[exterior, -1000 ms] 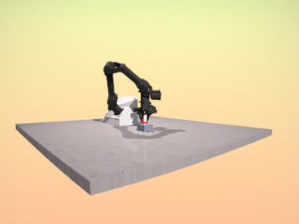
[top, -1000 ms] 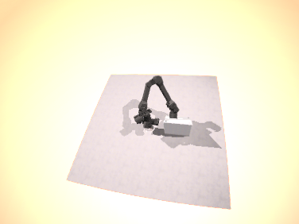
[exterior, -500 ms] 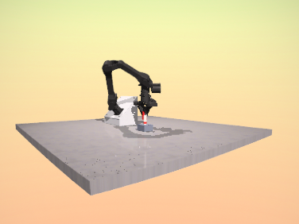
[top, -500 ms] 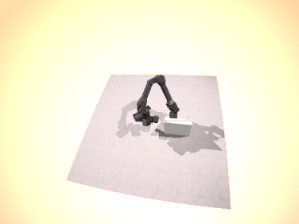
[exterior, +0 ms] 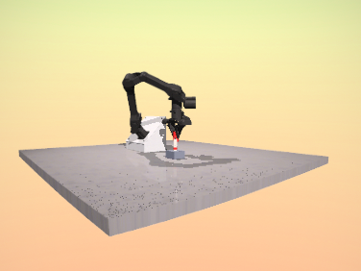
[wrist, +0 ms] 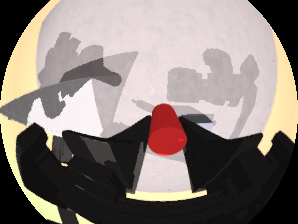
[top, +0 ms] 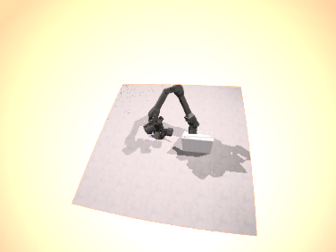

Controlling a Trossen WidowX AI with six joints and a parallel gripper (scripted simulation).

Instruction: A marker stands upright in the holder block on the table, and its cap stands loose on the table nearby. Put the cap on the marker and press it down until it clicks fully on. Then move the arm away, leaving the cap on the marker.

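The holder block is 80 mm ahead of my gripper tip, 70 mm to the right of it and 70 mm below it. From my gripper tip the other things lie so: red cap: 10 mm above.
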